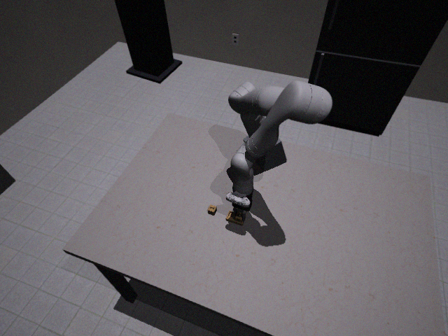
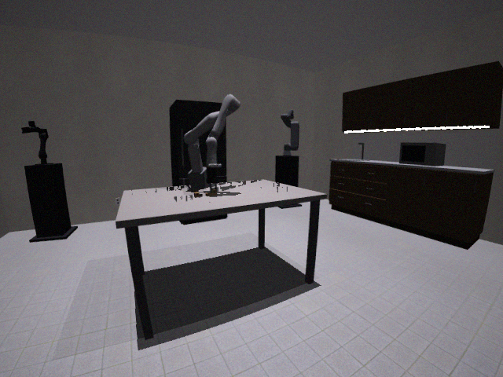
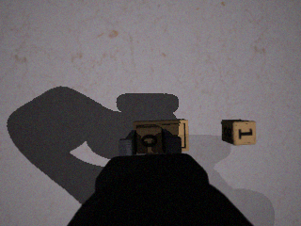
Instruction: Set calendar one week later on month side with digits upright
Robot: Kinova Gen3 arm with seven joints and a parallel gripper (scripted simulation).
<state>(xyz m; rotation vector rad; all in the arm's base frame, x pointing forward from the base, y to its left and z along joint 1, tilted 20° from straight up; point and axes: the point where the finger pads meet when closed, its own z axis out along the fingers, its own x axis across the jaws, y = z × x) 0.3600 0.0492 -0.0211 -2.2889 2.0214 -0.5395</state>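
My hand is 3 cm above the wooden tray and 2 cm to the left of it. The rest, counted from my hand: wooden cube: 12 cm to the right, 2 cm below, 1 cm ahead.
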